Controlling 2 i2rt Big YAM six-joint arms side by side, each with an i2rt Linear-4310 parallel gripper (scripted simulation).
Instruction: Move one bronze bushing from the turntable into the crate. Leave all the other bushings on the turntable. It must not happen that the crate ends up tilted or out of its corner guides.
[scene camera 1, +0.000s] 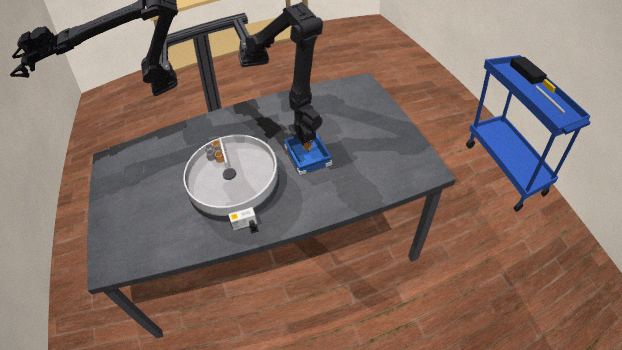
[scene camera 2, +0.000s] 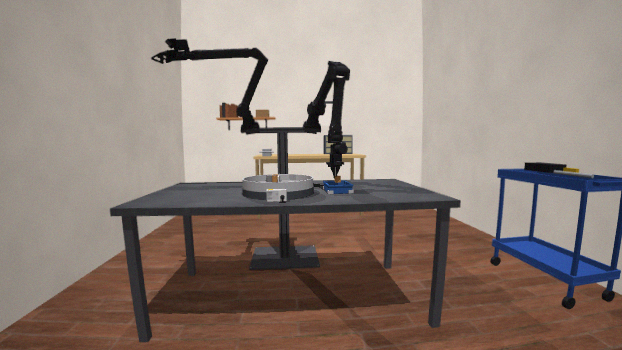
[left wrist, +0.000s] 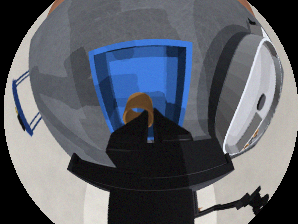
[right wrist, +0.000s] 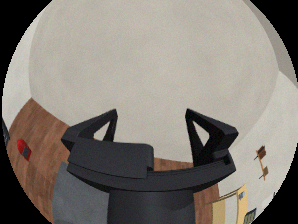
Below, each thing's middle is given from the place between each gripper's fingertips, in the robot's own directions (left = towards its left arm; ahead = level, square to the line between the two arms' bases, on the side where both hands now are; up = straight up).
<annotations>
The blue crate (scene camera 1: 309, 160) is 10 mm to the left of my left hand and 60 mm below it.
Now: right hand 114 cm to the right of the blue crate, 83 cm above it and 8 cm short of it.
</annotations>
